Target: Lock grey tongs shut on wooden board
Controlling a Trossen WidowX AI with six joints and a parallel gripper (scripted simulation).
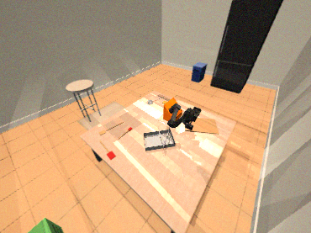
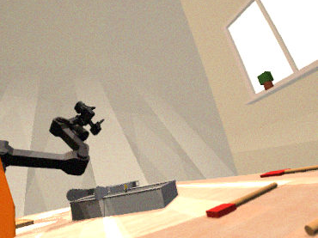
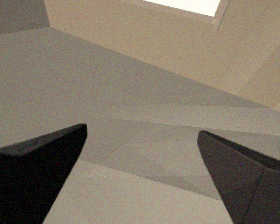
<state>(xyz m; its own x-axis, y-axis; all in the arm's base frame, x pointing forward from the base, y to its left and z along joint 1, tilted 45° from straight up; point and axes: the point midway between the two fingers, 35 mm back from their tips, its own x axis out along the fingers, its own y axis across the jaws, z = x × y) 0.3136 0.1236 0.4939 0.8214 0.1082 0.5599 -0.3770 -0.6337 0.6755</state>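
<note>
Right now the roasting tin is 4 cm ahead of my gripper tip, 32 cm to the right of it and 43 cm below it. The rest, counted from my gripper tip: wooden board: 48 cm behind, 13 cm to the right, 45 cm below.
</note>
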